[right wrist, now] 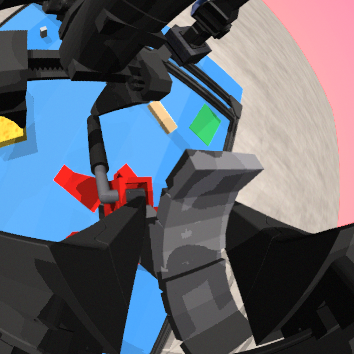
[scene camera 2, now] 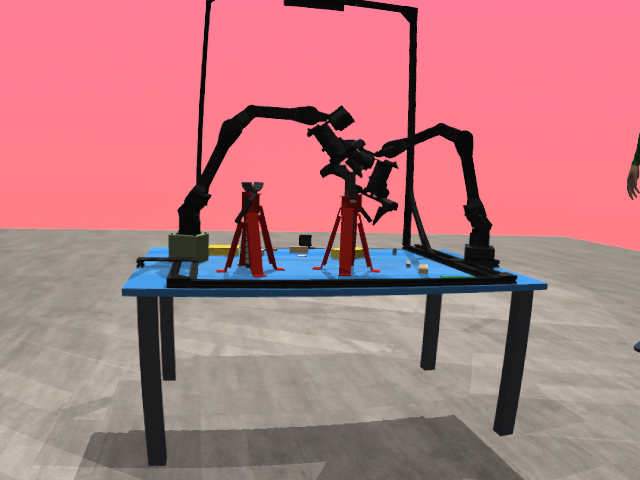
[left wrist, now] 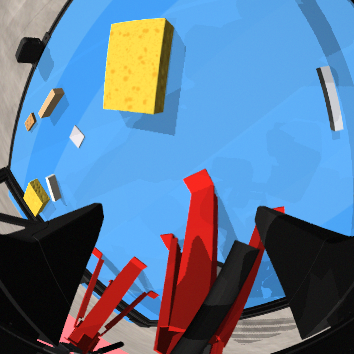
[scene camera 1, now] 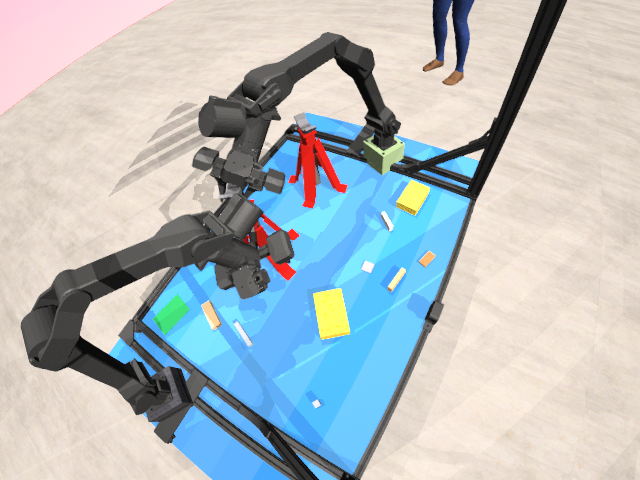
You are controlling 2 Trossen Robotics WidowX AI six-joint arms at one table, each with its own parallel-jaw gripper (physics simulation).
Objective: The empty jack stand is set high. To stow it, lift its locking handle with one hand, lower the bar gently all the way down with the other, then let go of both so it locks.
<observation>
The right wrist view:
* my left gripper
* my right gripper
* green block: on the table
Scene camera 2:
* my left gripper
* my right gripper
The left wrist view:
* my left gripper
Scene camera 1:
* my left gripper
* my right gripper
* green block
</observation>
